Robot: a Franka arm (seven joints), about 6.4 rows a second.
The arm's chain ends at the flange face. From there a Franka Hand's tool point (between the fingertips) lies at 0.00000 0.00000 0.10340 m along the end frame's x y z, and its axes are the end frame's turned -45 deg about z.
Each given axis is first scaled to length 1.
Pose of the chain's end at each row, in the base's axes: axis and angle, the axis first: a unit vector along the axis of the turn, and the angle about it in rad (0 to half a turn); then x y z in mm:
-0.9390 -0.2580 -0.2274 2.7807 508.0 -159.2 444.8
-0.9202 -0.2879 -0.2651 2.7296 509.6 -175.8 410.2
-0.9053 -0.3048 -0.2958 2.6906 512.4 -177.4 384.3
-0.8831 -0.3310 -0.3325 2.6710 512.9 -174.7 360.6
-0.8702 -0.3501 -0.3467 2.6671 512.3 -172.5 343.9
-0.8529 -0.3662 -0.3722 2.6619 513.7 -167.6 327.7
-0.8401 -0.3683 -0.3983 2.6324 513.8 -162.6 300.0
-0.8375 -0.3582 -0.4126 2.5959 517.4 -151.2 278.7
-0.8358 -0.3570 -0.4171 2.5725 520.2 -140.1 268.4
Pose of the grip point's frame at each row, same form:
-0.7588 -0.5899 -0.2762 2.9810 541.3 -113.2 358.4
-0.7273 -0.6075 -0.3193 2.9620 546.0 -122.6 329.4
-0.7048 -0.6150 -0.3536 2.9488 551.3 -118.9 308.4
-0.6731 -0.6287 -0.3896 2.9580 554.8 -111.8 290.1
-0.6538 -0.6406 -0.4028 2.9650 554.7 -107.7 275.4
-0.6314 -0.6478 -0.4263 2.9792 558.2 -100.3 263.0
-0.6170 -0.6427 -0.4541 2.9710 560.0 -91.8 240.4
-0.6160 -0.6303 -0.4724 2.9475 564.5 -77.9 223.0
-0.6135 -0.6271 -0.4800 2.9289 566.7 -65.2 214.4

